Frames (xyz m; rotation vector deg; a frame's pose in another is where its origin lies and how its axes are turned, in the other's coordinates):
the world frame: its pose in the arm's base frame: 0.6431 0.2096 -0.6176 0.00 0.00 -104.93
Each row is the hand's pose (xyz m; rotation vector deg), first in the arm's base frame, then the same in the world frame.
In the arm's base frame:
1: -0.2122 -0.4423 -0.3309 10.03 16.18 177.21
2: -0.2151 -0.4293 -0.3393 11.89 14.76 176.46
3: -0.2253 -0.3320 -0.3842 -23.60 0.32 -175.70
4: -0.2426 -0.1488 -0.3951 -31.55 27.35 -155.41
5: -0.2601 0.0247 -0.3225 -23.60 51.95 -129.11
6: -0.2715 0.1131 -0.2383 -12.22 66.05 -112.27
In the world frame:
1: 0.8503 -0.6585 0.2867 4.67 -12.38 -76.54
2: 0.8384 -0.6646 0.2783 3.12 -12.87 -77.29
3: 0.7470 -0.6995 0.2334 -10.14 -12.83 -71.87
4: 0.5745 -0.7635 0.2225 -30.19 -6.17 -54.05
5: 0.4114 -0.8251 0.2951 -44.23 10.30 -31.20
6: 0.3289 -0.8589 0.3793 -49.78 25.42 -17.42

